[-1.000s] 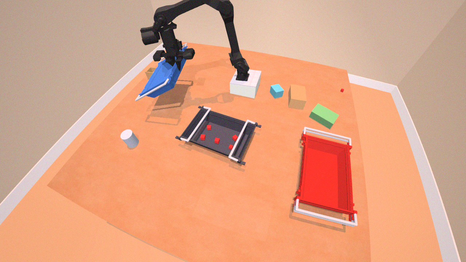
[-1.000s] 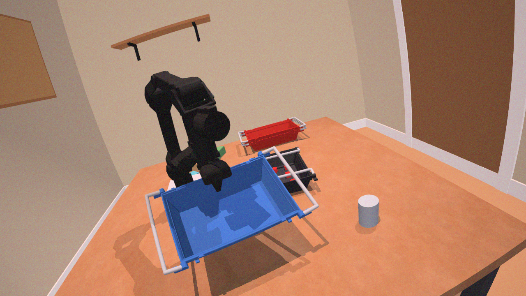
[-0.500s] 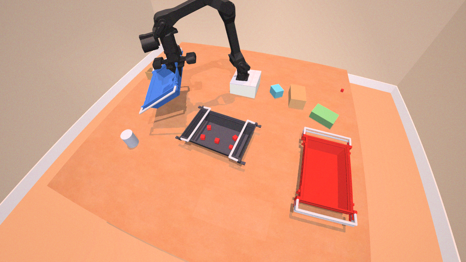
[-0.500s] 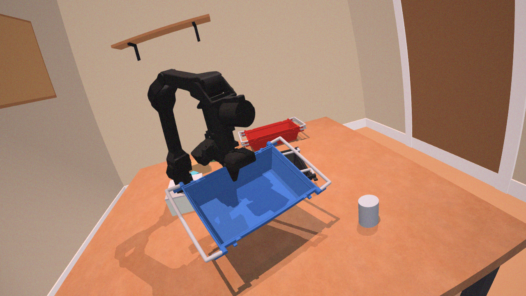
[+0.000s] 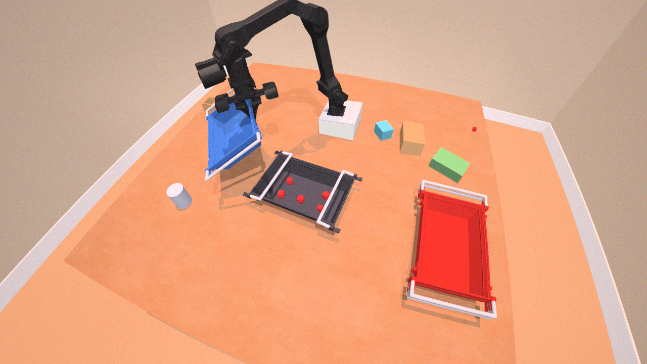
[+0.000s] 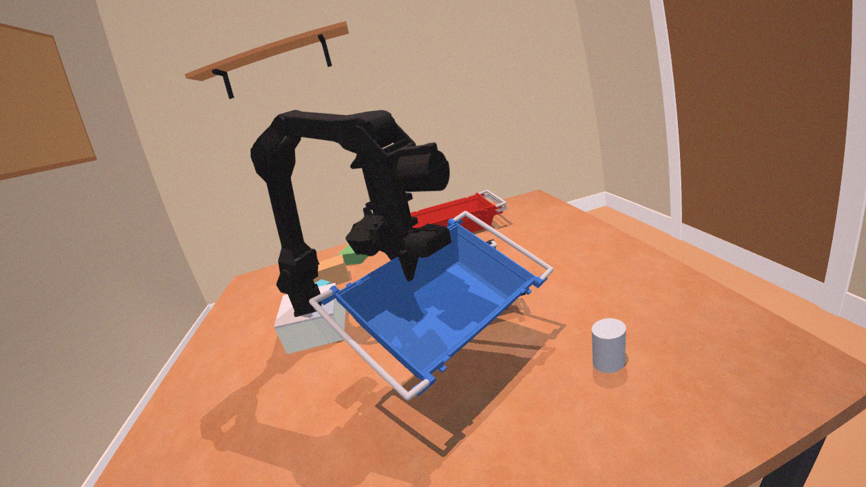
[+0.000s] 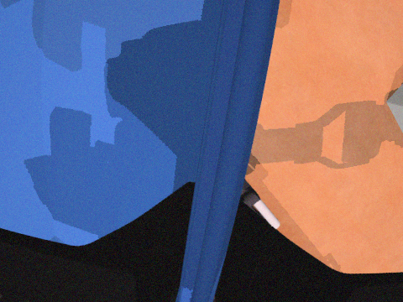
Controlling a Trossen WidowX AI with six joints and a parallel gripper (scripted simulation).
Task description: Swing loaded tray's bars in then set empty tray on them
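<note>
The blue tray lies 7 cm to the right of my gripper tip, 4 cm ahead of it and 1 cm below it. From my gripper tip the other things lie so: brown box: 35 cm to the right, 22 cm behind, 16 cm below; cyan cube: 42 cm to the left, 23 cm behind, 15 cm below; grey cylinder: 26 cm ahead, 19 cm to the right, 14 cm below.
</note>
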